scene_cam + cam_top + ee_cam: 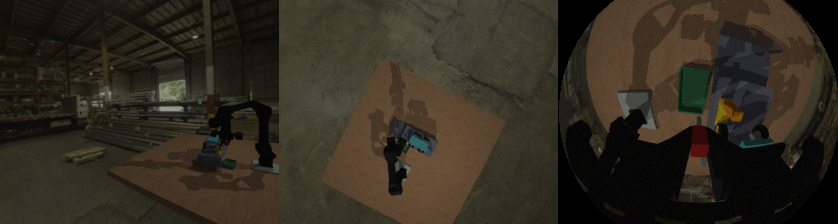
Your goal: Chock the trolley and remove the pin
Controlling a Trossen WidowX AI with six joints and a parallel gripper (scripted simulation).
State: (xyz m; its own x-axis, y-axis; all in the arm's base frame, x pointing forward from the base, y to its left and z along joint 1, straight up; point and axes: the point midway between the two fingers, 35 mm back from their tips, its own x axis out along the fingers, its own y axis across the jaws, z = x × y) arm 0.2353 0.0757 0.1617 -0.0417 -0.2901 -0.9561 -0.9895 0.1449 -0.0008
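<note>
Now: gripper tip right at the red-headed stop pin. Round my gripper tip: yellow chock (5 cm ahead, 2 cm to the right, 5 cm below); then teal trolley (9 cm ahead, 12 cm to the right, 2 cm below); then green tray (2 cm behind, 1 cm to the left, 14 cm below).
</note>
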